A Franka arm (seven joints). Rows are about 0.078 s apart.
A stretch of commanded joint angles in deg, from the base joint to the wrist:
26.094 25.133 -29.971 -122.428 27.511 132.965 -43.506
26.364 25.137 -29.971 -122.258 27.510 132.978 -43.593
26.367 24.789 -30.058 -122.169 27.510 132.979 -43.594
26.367 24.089 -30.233 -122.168 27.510 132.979 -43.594
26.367 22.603 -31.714 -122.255 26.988 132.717 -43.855
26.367 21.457 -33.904 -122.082 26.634 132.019 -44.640
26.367 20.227 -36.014 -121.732 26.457 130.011 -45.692
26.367 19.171 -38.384 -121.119 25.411 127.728 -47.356
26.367 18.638 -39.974 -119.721 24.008 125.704 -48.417
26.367 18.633 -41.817 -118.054 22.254 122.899 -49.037
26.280 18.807 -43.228 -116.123 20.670 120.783 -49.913
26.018 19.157 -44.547 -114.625 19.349 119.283 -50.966
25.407 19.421 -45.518 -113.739 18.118 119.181 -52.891
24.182 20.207 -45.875 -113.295 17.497 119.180 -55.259
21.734 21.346 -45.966 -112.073 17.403 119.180 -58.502
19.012 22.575 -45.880 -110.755 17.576 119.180 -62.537
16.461 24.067 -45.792 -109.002 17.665 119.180 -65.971
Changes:
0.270 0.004 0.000 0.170 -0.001 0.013 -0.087
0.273 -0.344 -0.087 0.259 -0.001 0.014 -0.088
0.273 -1.044 -0.262 0.260 -0.001 0.014 -0.088
0.273 -2.530 -1.743 0.173 -0.523 -0.248 -0.349
0.273 -3.676 -3.933 0.346 -0.877 -0.946 -1.134
0.273 -4.906 -6.043 0.696 -1.054 -2.954 -2.186
0.273 -5.962 -8.413 1.309 -2.100 -5.237 -3.850
0.273 -6.495 -10.003 2.707 -3.503 -7.261 -4.911
0.273 -6.500 -11.846 4.374 -5.257 -10.066 -5.531
0.186 -6.326 -13.257 6.305 -6.841 -12.182 -6.407
-0.076 -5.976 -14.576 7.803 -8.162 -13.682 -7.460
-0.687 -5.712 -15.547 8.689 -9.393 -13.784 -9.385
-1.912 -4.926 -15.904 9.133 -10.014 -13.785 -11.753
-4.360 -3.787 -15.995 10.355 -10.108 -13.785 -14.996
-7.082 -2.558 -15.909 11.673 -9.935 -13.785 -19.031
-9.633 -1.066 -15.821 13.426 -9.846 -13.785 -22.465

